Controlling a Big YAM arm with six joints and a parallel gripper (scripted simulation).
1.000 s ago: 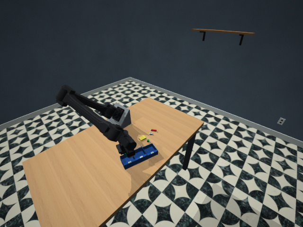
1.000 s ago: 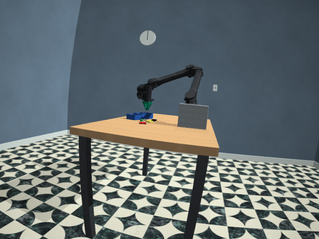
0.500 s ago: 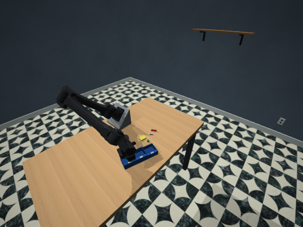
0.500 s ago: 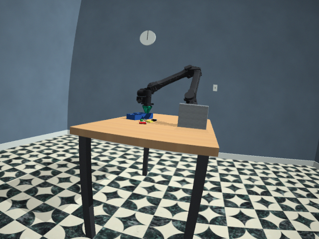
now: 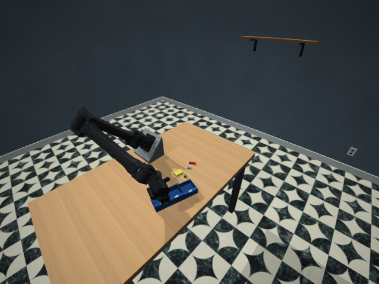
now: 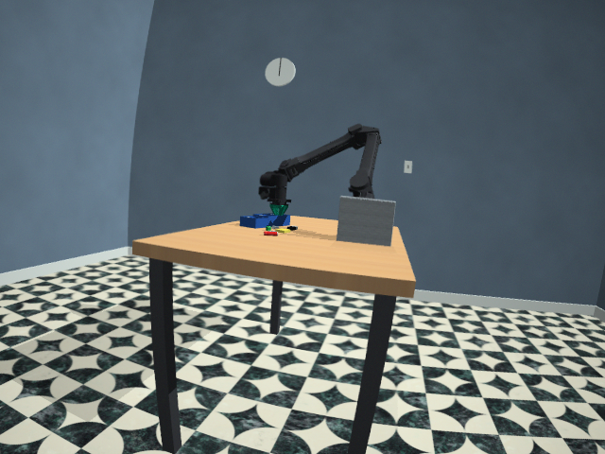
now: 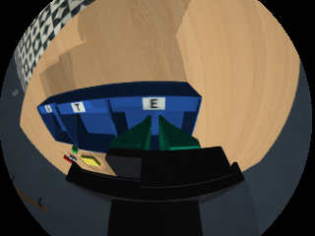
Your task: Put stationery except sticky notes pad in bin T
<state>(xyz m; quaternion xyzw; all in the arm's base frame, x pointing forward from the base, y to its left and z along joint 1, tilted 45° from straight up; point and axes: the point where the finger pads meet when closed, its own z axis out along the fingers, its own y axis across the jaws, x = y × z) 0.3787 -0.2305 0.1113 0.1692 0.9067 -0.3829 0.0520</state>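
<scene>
The blue bin is 8 cm to the left of my hand and 3 cm ahead of it. Also, from my hand: small green item (23 cm to the left, 2 cm below, 2 cm behind); then sticky notes (23 cm to the left, 8 cm behind, 2 cm below); then black-and-white marker-like item (12 cm to the left, 10 cm behind, 2 cm below).
</scene>
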